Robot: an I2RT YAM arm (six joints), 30 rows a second.
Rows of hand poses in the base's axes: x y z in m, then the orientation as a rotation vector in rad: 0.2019, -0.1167, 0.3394, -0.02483, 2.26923, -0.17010; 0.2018, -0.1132, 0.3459, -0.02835, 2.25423, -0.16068; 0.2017, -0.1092, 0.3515, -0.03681, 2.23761, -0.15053; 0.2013, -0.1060, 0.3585, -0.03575, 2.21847, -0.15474; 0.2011, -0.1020, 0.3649, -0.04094, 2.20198, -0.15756; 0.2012, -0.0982, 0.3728, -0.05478, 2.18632, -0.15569; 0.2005, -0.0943, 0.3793, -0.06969, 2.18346, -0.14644; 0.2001, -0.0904, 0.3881, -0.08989, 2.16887, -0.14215; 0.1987, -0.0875, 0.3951, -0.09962, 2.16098, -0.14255; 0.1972, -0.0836, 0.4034, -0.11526, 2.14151, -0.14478; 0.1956, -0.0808, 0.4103, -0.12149, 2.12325, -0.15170; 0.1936, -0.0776, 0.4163, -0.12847, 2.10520, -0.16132; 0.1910, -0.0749, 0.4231, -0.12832, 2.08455, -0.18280; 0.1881, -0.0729, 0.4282, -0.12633, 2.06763, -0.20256; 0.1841, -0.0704, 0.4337, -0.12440, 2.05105, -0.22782; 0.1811, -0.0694, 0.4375, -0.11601, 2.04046, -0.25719; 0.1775, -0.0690, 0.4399, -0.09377, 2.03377, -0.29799; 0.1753, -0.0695, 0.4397, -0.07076, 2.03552, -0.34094; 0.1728, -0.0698, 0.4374, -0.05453, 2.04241, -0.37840; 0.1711, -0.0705, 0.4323, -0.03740, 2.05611, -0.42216; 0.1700, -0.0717, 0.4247, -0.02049, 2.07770, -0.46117; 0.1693, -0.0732, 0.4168, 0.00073, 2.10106, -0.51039; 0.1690, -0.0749, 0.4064, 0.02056, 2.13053, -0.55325; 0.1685, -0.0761, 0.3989, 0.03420, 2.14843, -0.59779
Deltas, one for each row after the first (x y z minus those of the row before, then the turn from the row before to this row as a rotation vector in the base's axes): -0.0001, 0.0035, 0.0065, 0.00494, -0.01511, 0.00661; -0.0001, 0.0040, 0.0056, 0.00374, -0.01641, 0.01056; -0.0004, 0.0032, 0.0070, -0.00341, -0.01901, -0.00119; -0.0002, 0.0040, 0.0064, -0.00456, -0.01602, 0.00366; 0.0001, 0.0038, 0.0079, -0.00433, -0.01476, 0.01159; -0.0007, 0.0039, 0.0065, 0.00103, -0.00205, 0.01436; -0.0004, 0.0039, 0.0088, -0.00487, -0.01318, 0.01711; -0.0014, 0.0029, 0.0070, -0.00416, -0.00713, 0.00739; -0.0015, 0.0039, 0.0083, -0.00800, -0.01815, 0.01182; -0.0016, 0.0028, 0.0069, -0.00773, -0.01764, 0.00320; -0.0020, 0.0032, 0.0060, -0.01004, -0.01732, 0.00264; -0.0026, 0.0027, 0.0068, -0.01579, -0.02044, -0.00707; -0.0029, 0.0020, 0.0051, -0.01381, -0.01680, -0.00808; -0.0040, 0.0025, 0.0055, -0.01785, -0.01624, -0.01048; -0.0030, 0.0010, 0.0038, -0.01784, -0.01073, -0.01753; -0.0036, 0.0004, 0.0024, -0.01984, -0.00777, -0.03279; -0.0022, -0.0005, -0.0002, -0.02039, 0.00120, -0.03530; -0.0025, -0.0003, -0.0023, -0.01884, 0.00736, -0.02871; -0.0017, -0.0007, -0.0051, -0.02200, 0.01495, -0.03285; -0.0011, -0.0012, -0.0076, -0.01752, 0.02272, -0.03149; -0.0007, -0.0015, -0.0079, -0.02248, 0.02556, -0.03887; -0.0003, -0.0017, -0.0104, -0.01724, 0.03143, -0.03582; -0.0005, -0.0012, -0.0075, -0.02257, 0.02221, -0.03024
